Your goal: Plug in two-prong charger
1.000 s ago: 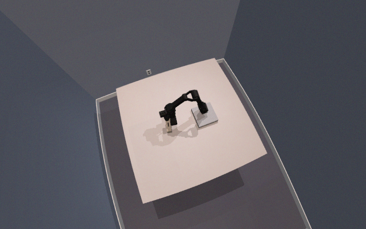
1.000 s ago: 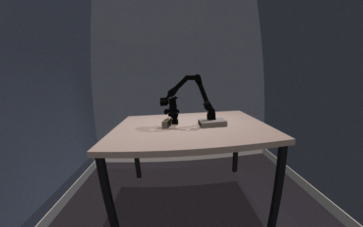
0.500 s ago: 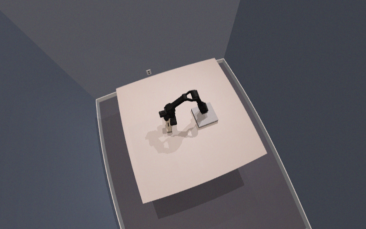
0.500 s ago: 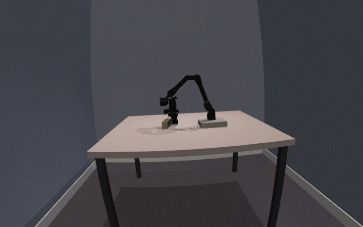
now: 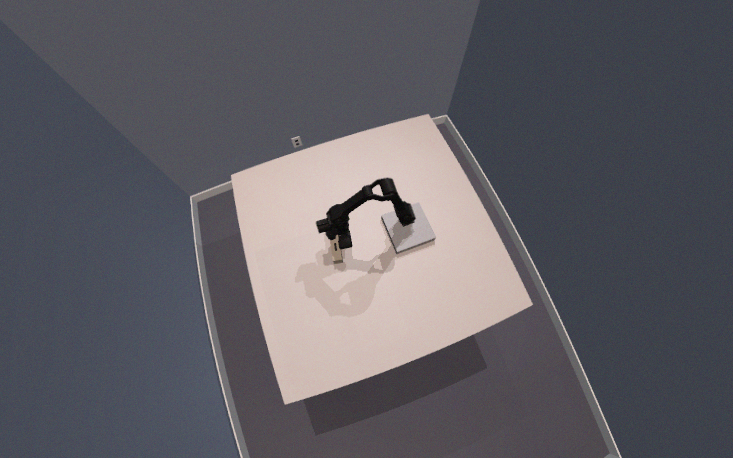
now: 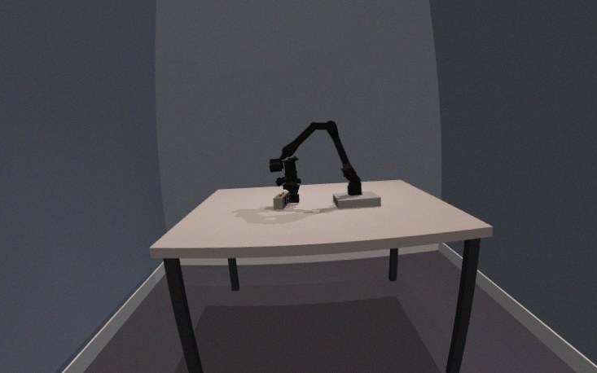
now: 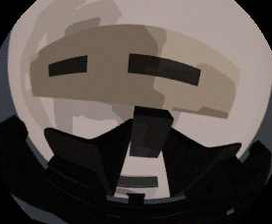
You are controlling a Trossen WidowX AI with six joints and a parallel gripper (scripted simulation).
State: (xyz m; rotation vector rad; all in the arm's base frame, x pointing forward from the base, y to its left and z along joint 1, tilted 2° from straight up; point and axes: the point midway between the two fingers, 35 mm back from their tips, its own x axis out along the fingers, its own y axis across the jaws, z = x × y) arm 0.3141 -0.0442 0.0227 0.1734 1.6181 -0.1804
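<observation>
My gripper tip is now 2 cm short of the black two-prong charger and 1 cm below it.
</observation>
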